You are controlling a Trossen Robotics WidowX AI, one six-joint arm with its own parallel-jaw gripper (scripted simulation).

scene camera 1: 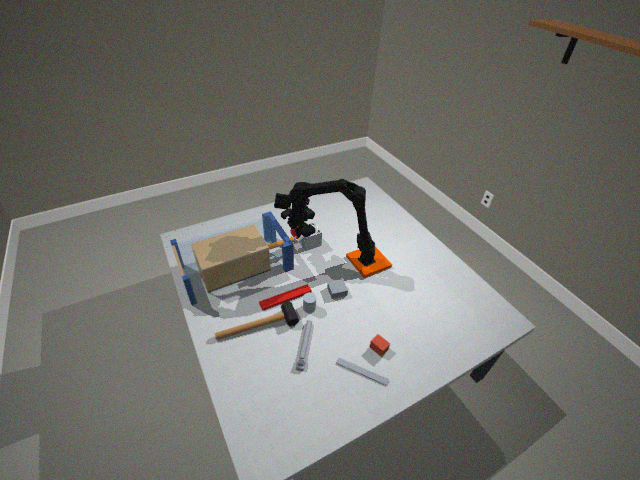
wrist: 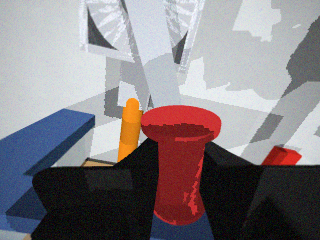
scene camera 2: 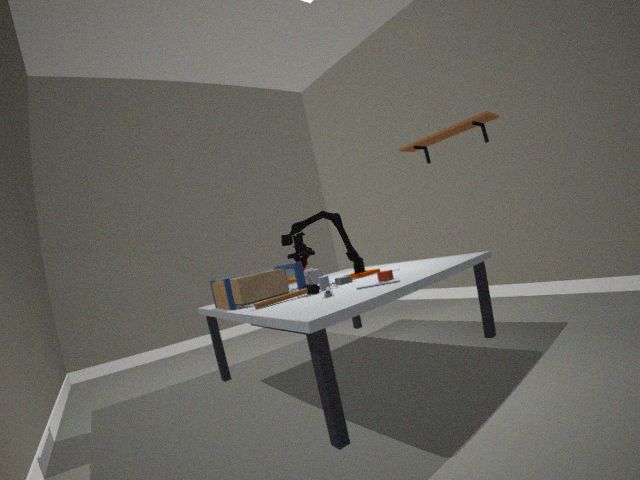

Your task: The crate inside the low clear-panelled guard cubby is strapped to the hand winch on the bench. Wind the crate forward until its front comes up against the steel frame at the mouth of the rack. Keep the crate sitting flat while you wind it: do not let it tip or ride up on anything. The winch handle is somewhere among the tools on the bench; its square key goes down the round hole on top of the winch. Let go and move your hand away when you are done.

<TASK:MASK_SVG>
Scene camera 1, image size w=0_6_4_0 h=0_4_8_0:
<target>hammer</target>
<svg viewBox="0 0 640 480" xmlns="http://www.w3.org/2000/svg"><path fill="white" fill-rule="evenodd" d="M292 303L285 302L281 305L282 313L254 320L214 333L215 339L219 340L284 319L288 327L293 327L299 323Z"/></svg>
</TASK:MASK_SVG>
